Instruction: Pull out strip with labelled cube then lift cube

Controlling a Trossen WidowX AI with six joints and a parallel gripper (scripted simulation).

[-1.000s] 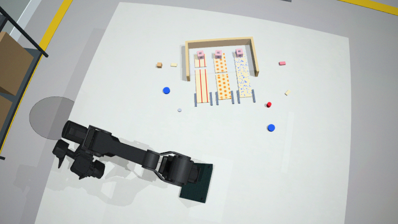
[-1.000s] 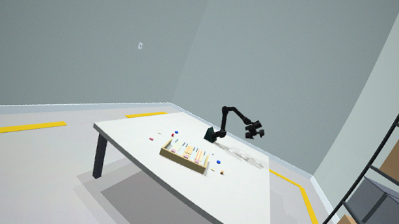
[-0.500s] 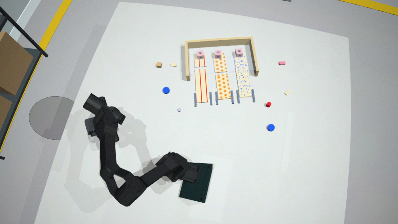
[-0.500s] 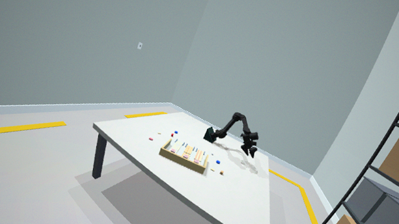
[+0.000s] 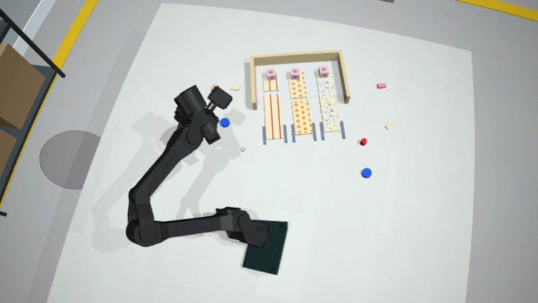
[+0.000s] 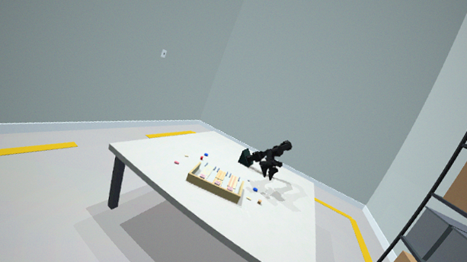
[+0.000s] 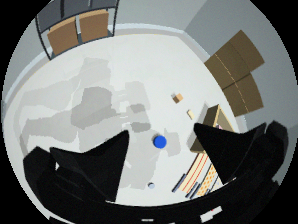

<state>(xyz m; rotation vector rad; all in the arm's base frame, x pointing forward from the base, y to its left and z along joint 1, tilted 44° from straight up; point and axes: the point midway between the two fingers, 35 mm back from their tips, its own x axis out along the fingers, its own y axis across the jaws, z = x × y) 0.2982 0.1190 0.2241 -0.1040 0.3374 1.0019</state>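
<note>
The red peg lies 5 cm ahead of my gripper tip, 50 cm to the right of it and 10 cm below it. Round my gripper tip: tan block: 14 cm ahead, 3 cm to the left, 10 cm below; pink block: 28 cm ahead, 54 cm to the right, 10 cm below.
</note>
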